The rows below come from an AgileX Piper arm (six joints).
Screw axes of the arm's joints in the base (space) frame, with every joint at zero. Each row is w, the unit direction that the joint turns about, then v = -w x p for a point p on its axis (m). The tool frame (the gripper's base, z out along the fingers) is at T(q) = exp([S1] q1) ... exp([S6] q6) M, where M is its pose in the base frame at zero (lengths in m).
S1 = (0, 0, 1, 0, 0, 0)
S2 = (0, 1, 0, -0.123, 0, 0)
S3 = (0, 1, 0, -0.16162, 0, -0.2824)
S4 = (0.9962, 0, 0.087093, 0, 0.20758, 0)
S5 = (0, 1, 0, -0.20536, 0, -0.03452)
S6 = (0.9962, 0, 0.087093, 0, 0.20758, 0)
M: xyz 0.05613 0 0.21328 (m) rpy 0 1.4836 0 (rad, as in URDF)
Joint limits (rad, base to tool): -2.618..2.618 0..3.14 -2.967..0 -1.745..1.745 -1.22..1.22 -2.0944..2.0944
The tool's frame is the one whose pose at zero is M.
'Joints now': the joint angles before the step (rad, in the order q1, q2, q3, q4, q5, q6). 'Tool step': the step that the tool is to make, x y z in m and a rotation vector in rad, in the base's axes. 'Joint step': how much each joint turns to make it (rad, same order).
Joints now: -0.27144, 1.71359, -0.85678, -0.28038, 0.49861, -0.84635
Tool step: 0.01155, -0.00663, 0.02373, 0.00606, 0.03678, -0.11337
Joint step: 0.00000, -0.00002, -0.12047, 0.00717, 0.17575, 0.07639
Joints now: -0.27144, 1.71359, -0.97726, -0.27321, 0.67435, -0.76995
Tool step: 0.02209, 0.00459, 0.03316, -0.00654, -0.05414, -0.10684
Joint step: 0.03987, 0.00122, -0.14557, -0.01329, 0.11959, 0.13366
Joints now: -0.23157, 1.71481, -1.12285, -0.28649, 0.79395, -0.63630
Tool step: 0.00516, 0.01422, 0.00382, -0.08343, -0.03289, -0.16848
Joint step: 0.08228, 0.00705, -0.01272, -0.18338, 0.05579, 0.34731
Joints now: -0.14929, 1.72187, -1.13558, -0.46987, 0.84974, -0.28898
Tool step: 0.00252, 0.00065, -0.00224, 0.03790, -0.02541, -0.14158
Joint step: 0.00237, 0.01866, -0.01932, 0.01653, 0.03066, 0.13652
